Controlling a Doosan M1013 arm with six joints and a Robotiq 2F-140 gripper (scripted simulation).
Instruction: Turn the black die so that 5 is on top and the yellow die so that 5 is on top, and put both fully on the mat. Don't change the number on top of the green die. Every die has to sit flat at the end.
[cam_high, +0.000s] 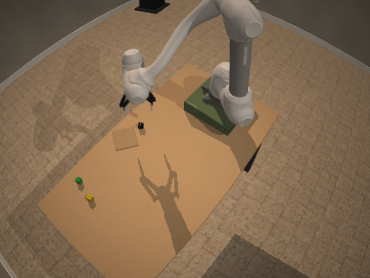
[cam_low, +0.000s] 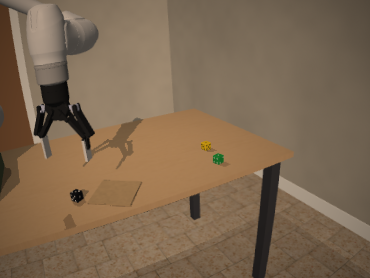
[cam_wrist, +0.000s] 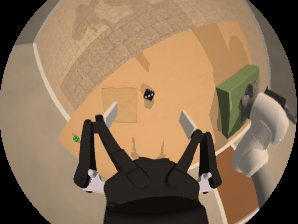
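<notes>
Right now my hand is 140 mm above the black die. Round my hand: mat: 110 mm ahead, 40 mm to the right, 150 mm below; green die: 500 mm ahead, 120 mm to the right, 140 mm below; yellow die: 550 mm ahead, 140 mm below.
</notes>
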